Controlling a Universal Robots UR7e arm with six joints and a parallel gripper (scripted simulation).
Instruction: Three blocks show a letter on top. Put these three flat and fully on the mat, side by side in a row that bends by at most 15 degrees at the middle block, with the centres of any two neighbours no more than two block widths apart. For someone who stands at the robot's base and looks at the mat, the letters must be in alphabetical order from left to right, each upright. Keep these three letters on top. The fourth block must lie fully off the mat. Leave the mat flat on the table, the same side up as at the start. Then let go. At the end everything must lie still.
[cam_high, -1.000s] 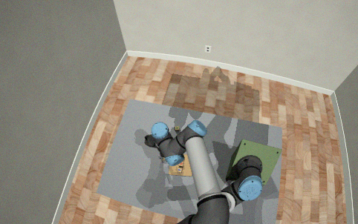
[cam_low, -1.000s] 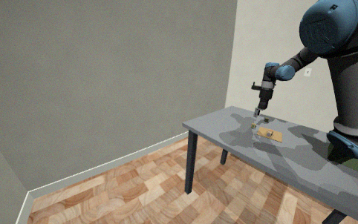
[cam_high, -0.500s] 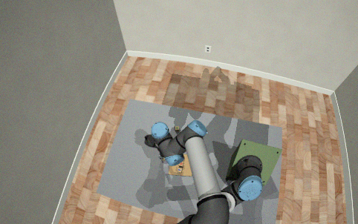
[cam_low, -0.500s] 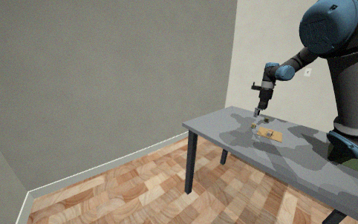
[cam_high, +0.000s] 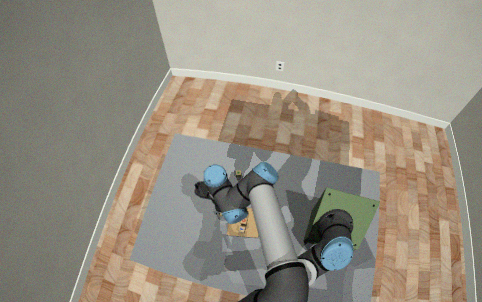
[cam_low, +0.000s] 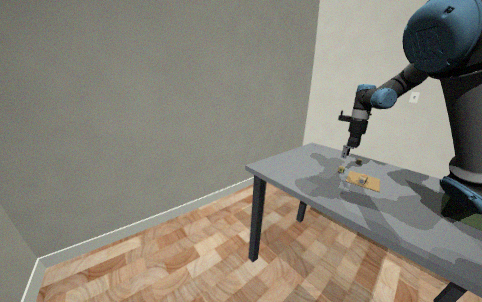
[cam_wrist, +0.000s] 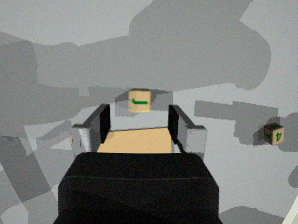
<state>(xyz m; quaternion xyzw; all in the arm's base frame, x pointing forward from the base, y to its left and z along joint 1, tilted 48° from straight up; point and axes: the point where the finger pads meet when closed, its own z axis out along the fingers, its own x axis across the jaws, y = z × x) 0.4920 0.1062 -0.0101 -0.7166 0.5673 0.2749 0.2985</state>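
My hand is 9 cm above the block. Also, from my hand: mat: 11 cm behind, 10 cm below.
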